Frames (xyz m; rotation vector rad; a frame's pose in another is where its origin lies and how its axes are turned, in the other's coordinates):
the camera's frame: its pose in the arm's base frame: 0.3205 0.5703 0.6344 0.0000 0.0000 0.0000
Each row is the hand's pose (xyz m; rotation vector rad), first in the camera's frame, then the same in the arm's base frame.
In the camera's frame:
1: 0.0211 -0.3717 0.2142 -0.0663 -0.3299 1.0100
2: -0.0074 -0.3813 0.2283 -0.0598 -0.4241 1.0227
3: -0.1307 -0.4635 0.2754 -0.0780 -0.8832 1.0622
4: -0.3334 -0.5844 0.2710 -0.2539 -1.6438 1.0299
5: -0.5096 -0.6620 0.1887 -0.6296 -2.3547 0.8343
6: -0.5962 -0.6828 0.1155 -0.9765 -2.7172 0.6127
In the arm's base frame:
1: 0.3416 0.1986 0.8486 -0.0663 -0.3299 1.0100
2: 0.3131 0.1890 0.8627 -0.0598 -0.4241 1.0227
3: 0.1898 0.1068 0.9098 -0.0780 -0.8832 1.0622
4: -0.0129 -0.0141 0.9054 -0.2539 -1.6438 1.0299
5: -0.1891 -0.0917 0.8231 -0.6296 -2.3547 0.8343
6: -0.2757 -0.1125 0.7499 -0.9765 -2.7172 0.6127

